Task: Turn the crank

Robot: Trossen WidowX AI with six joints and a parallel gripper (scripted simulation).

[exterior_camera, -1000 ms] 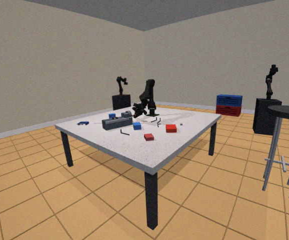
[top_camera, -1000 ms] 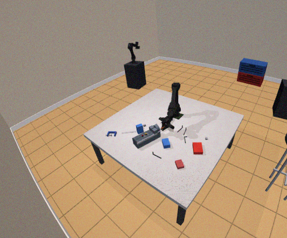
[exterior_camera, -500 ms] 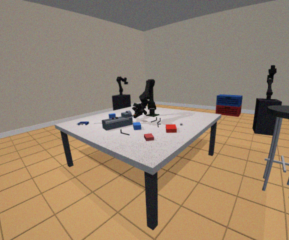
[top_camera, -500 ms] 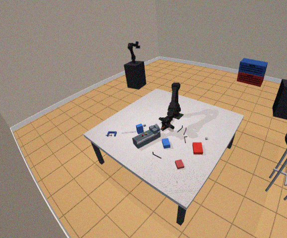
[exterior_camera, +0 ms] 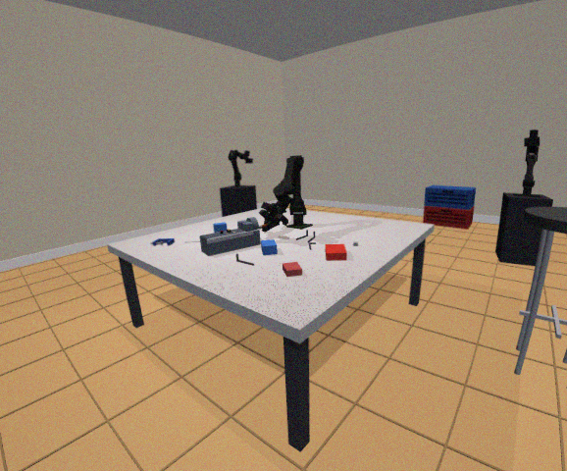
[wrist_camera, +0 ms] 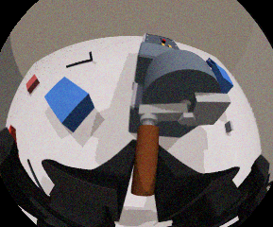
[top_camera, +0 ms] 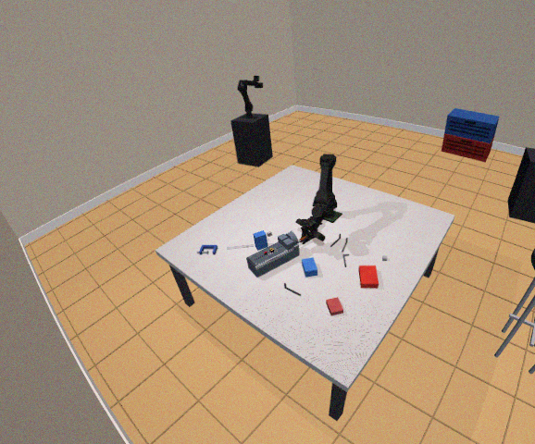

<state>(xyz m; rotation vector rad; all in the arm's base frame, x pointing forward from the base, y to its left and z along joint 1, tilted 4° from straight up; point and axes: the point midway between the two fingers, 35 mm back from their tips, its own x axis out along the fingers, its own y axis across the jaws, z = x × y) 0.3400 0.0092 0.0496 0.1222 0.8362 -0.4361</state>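
Now: gripper tip 20 mm below the brown crank handle, 20 mm past it and 10 mm to the right of it. Round my gripper tip: red pointer (170 mm ahead, 110 mm to the right, 30 mm above).
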